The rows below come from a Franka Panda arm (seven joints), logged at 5 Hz.
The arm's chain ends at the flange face. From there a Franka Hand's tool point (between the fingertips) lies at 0.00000 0.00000 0.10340 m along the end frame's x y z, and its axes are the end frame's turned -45 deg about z.
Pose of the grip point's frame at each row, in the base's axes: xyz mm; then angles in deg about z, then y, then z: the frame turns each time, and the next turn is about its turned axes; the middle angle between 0 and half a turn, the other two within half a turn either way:
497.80 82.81 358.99 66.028 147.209 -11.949
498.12 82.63 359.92 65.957 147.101 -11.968
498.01 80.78 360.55 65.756 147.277 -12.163
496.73 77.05 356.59 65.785 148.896 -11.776
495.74 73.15 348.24 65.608 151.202 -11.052
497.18 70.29 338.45 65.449 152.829 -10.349
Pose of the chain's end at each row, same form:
475.05 31.64 445.91 66.028 147.209 33.051
475.24 31.34 446.74 65.957 147.101 33.032
475.06 29.81 447.54 65.756 147.277 32.837
474.82 28.33 445.12 65.785 148.896 33.224
475.17 27.79 438.85 65.608 151.202 33.948
477.56 27.34 430.44 65.449 152.829 34.651

